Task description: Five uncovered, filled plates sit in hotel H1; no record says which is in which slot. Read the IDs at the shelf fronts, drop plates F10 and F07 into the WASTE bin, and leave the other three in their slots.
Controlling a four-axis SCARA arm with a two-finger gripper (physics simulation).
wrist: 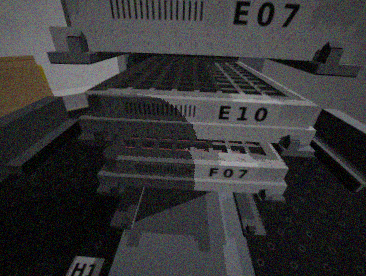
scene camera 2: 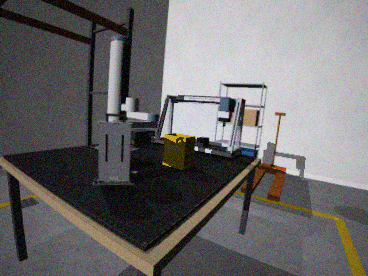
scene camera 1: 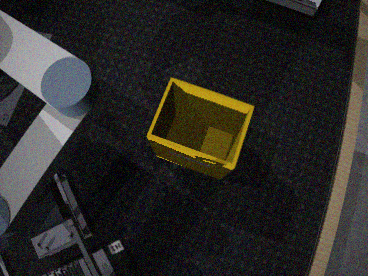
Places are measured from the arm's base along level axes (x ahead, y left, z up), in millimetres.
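Pixels of known places: gripper, fingertip midpoint: (wrist: 189, 117).
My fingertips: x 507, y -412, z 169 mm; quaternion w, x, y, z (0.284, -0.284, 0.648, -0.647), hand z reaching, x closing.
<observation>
Ahead of a thing's pixels: the offset from my fingertips to its top centre. "spot": to the spot under its first point.
Plate F07 {16 mm right, 14 mm ahead, 3 mm down} (wrist: 227, 173) sits low in hotel H1 in the wrist view, its right part lit and its left part shaded. Plate E10 {16 mm right, 14 mm ahead, 25 mm up} (wrist: 205, 113) is in the slot above it, and plate E07 {16 mm right, 14 mm ahead, 54 mm up} (wrist: 215, 35) is above that, cut off by the frame's top. Plate F10 does not show. My gripper (wrist: 189, 117) is open, with fingers wide apart at the left and right of the stack; nothing is between them. I cannot tell their exact depth relative to the plates. The yellow WASTE bin {386 mm left, 139 mm ahead, 44 mm up} (scene camera 1: 212, 95) (scene camera 2: 172, 152) stands open-topped on the table.
The H1 label {spot: 97 mm left, 41 mm ahead, 156 mm down} (scene camera 1: 116, 246) (wrist: 86, 267) lies by the hotel. The arm (scene camera 1: 30, 50) is at scene camera 1's left. A grey slotted upright (scene camera 2: 115, 155) stands before a white column (scene camera 2: 115, 75). A gantry frame (scene camera 2: 200, 99) is behind the bin.
</observation>
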